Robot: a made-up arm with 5 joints.
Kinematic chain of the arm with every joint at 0, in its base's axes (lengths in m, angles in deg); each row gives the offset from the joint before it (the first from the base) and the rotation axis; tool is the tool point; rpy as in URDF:
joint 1: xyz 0.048 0 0.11 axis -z
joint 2: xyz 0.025 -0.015 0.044 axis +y
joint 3: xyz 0.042 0 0.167 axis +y
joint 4: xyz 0.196 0 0.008 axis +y
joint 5: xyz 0.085 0.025 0 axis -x
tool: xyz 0 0 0 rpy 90 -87.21 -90
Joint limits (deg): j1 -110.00..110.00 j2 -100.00..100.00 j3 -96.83..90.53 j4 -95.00..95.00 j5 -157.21..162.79
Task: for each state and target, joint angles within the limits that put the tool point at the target. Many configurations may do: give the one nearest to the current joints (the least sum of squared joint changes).
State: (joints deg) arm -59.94 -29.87 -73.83 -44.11 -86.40
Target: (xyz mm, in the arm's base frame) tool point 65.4 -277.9 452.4
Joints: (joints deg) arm -95.64 -44.88 -84.39 -48.19 -86.40
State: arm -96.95 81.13 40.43 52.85 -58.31
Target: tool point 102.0 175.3 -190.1
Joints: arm -69.75 99.34 -14.52 22.64 -58.31
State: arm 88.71 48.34 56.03 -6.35 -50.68
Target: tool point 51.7 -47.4 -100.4
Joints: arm 97.68 81.51 44.83 -8.12 -50.68
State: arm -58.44 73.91 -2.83 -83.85 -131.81
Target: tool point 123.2 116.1 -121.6
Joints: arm -52.92 95.16 31.99 -84.40 -131.81
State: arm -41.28 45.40 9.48 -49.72 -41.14
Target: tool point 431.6 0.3 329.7
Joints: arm 1.45 22.02 -13.37 -51.86 -41.14
